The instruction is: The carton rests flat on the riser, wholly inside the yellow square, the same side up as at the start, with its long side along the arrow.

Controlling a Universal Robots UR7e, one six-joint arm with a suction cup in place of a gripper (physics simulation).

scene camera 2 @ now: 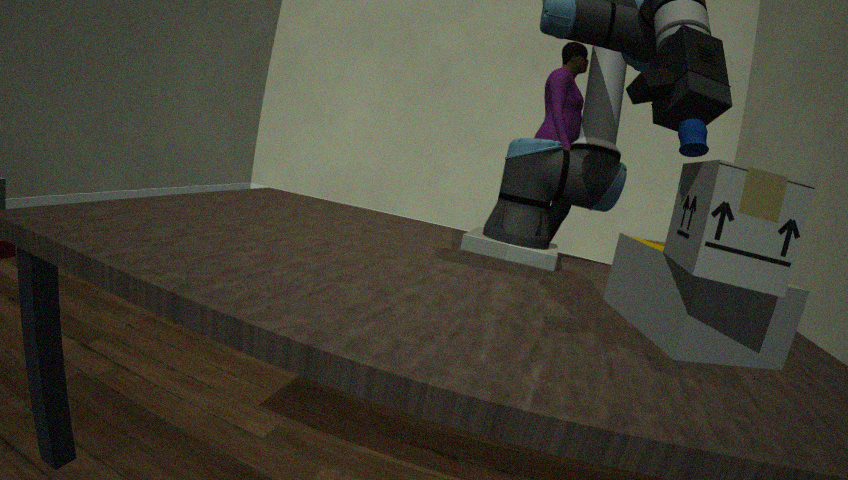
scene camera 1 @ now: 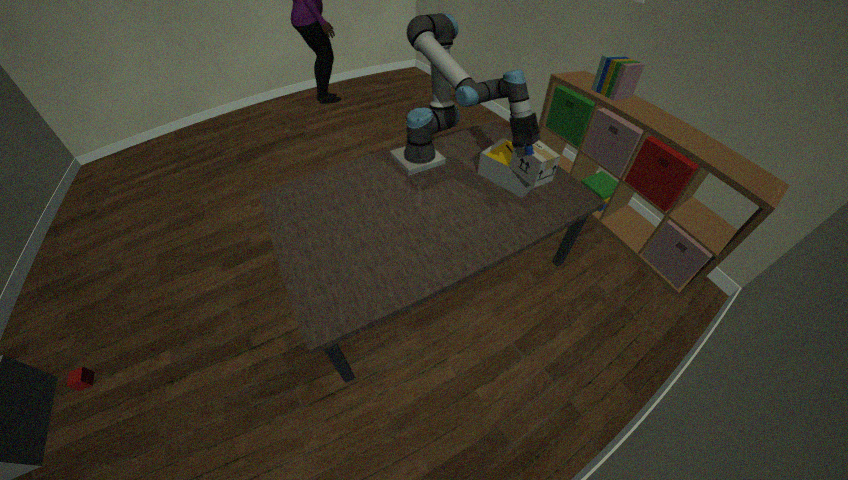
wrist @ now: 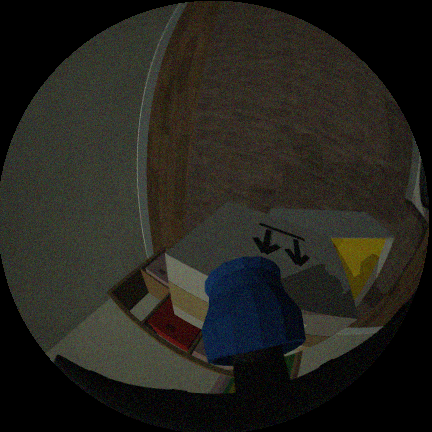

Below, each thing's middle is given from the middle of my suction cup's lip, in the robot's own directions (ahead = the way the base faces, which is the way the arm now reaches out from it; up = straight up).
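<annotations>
The riser [scene camera 2: 690,318] is 14 cm behind my suction cup, 12 cm to the left of it and 21 cm below it. I also see the carton [scene camera 2: 734,224], which is 8 cm below my suction cup, 8 cm to the left of it and 1 cm behind it.
</annotations>
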